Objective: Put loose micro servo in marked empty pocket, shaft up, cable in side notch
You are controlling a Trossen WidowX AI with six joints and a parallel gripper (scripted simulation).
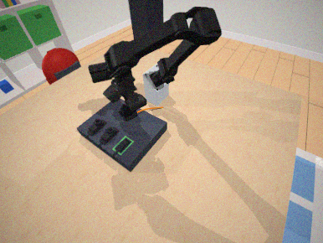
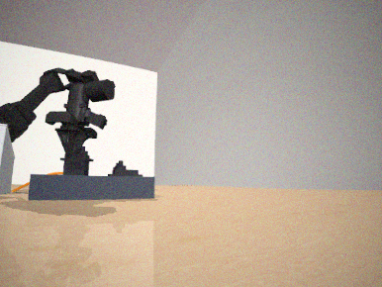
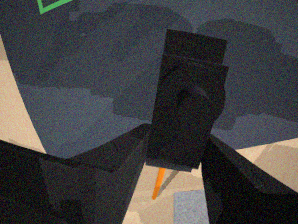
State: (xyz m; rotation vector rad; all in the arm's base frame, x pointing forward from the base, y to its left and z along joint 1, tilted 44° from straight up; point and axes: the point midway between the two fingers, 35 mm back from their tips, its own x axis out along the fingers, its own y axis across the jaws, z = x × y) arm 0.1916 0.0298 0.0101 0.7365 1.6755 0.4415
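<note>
The dark deck is 30 mm ahead of my gripper tip and 70 mm below it.
</note>
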